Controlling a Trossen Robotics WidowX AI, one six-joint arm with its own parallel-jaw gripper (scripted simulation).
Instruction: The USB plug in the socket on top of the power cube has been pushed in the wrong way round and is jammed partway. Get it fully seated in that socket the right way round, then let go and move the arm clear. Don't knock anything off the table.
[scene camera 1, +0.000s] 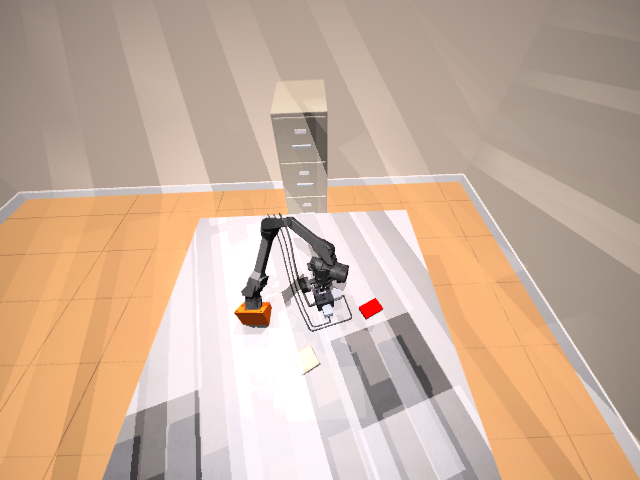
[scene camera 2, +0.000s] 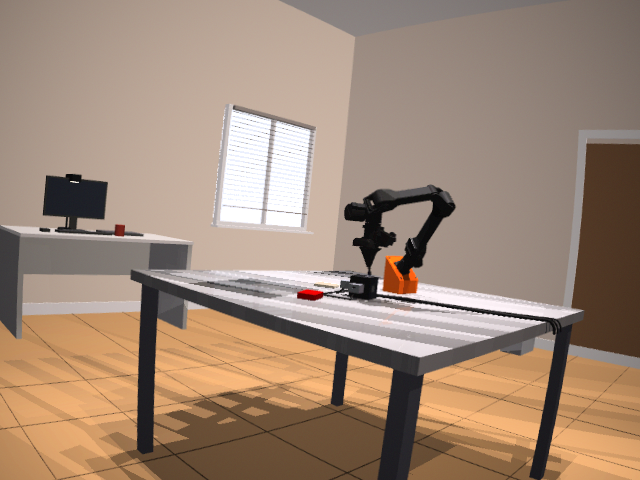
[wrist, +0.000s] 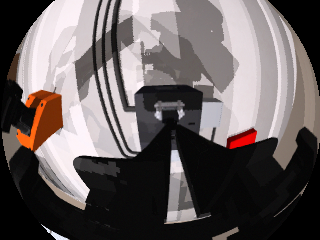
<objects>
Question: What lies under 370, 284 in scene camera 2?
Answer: A power cube.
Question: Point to my gripper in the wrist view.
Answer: At 172, 129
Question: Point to my gripper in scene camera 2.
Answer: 368, 267
</objects>
